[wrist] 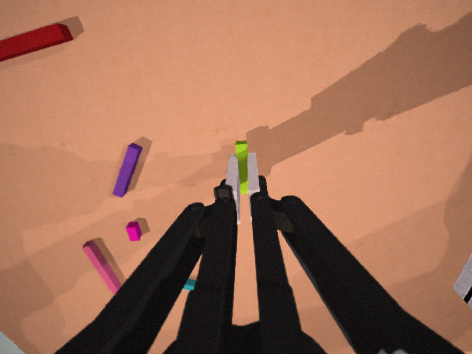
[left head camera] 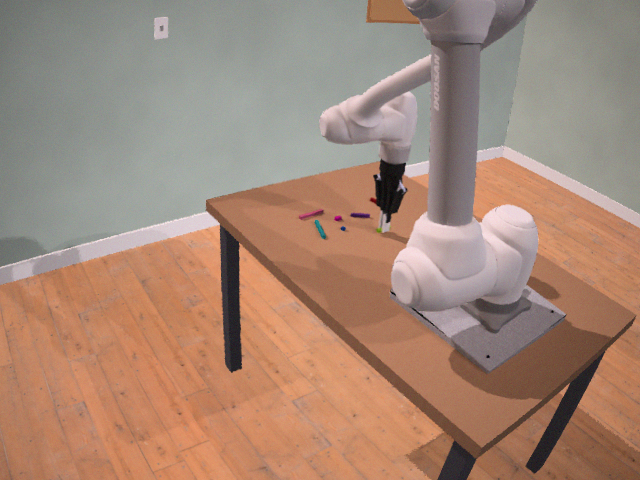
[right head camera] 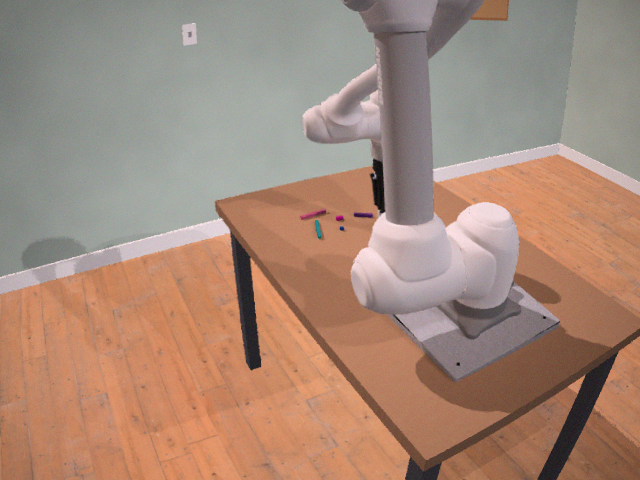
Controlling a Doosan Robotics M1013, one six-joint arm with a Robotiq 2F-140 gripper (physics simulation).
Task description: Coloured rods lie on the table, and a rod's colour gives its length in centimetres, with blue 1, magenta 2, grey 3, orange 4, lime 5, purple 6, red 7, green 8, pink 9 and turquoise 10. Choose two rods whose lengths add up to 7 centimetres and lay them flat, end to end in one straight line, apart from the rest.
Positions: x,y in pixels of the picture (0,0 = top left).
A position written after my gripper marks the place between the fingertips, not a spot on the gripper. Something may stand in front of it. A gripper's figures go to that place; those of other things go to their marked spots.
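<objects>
Purple rod (wrist: 133,152), 220 mm from the lens. My gripper (wrist: 243,166), 200 mm from the lens.
</objects>
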